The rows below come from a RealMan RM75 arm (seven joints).
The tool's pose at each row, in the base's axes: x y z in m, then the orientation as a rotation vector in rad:
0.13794 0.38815 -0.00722 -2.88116 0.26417 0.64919
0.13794 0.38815 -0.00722 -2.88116 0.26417 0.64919
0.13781 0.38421 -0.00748 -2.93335 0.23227 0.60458
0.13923 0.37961 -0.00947 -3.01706 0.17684 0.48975
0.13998 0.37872 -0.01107 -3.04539 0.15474 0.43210
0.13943 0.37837 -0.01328 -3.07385 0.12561 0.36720
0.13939 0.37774 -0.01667 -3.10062 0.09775 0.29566
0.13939 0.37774 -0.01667 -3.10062 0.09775 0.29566
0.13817 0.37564 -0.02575 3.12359 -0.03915 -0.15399
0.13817 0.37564 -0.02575 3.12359 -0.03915 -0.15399
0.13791 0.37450 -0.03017 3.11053 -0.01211 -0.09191
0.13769 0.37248 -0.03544 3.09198 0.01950 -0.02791
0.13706 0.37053 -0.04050 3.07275 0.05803 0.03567
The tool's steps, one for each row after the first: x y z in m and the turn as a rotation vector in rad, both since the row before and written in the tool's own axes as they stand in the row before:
0.00000 0.00000 0.00000 0.00000 0.00000 0.00000
0.00052 0.00388 -0.00054 -0.04056 0.03763 -0.01820
0.00265 0.00445 0.00051 -0.05904 0.08580 -0.03355
0.00131 0.00088 0.00119 -0.01826 0.04023 -0.01386
0.00013 0.00051 0.00224 -0.01900 0.04431 -0.01826
0.00081 0.00074 0.00327 -0.01821 0.04791 -0.01733
0.00000 0.00000 0.00000 0.00000 0.00000 0.00000
0.00065 0.00235 0.00908 -0.03997 0.09232 -0.03518
0.00000 0.00000 0.00000 0.00000 0.00000 0.00000
0.00020 0.00108 0.00444 -0.01604 0.03975 -0.01620
0.00011 0.00186 0.00533 -0.02017 0.04139 -0.01919
-0.00056 0.00169 0.00516 -0.01916 0.04173 -0.02394

